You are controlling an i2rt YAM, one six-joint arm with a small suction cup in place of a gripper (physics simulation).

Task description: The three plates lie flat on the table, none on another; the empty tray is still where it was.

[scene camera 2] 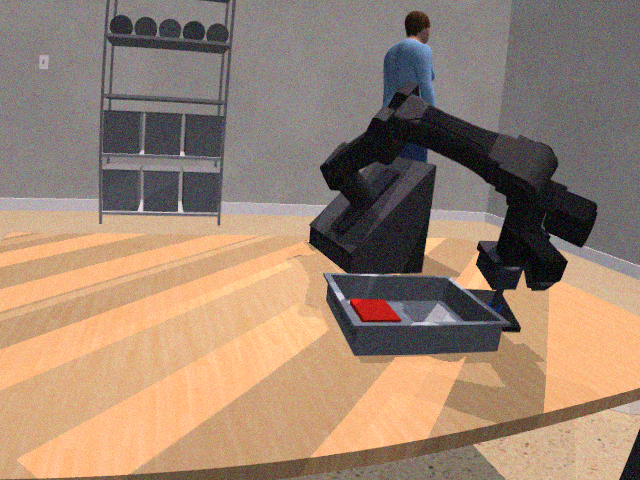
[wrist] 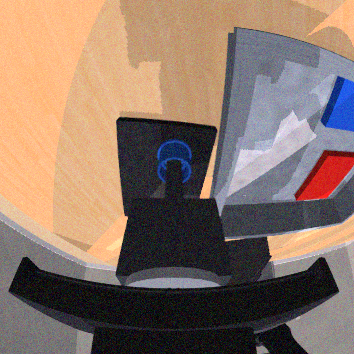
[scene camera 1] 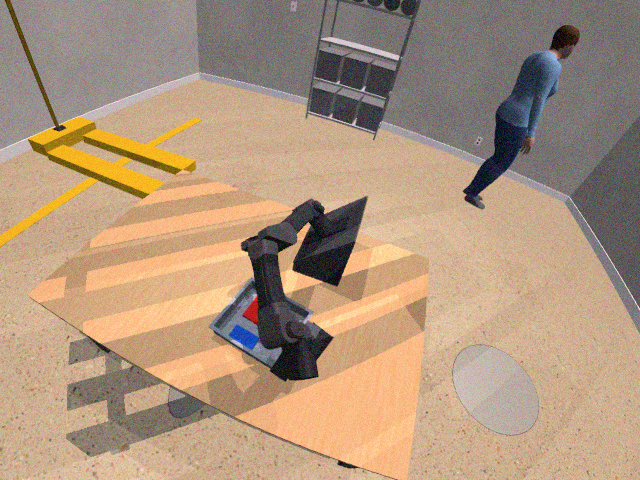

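Note:
My suction gripper holds a black plate on its blue cup. The plate is low over the table beside the tray; whether it touches the table I cannot tell. A grey tray stands on the table. Inside it a red plate and a blue plate lie flat, apart from each other. The tray wall hides the blue plate in the second scene view. The arm hides the cup in the first scene view.
A black wedge-shaped arm base stands on the table behind the tray. A shelf rack, a person in blue and a yellow pallet-jack shape are beyond the table.

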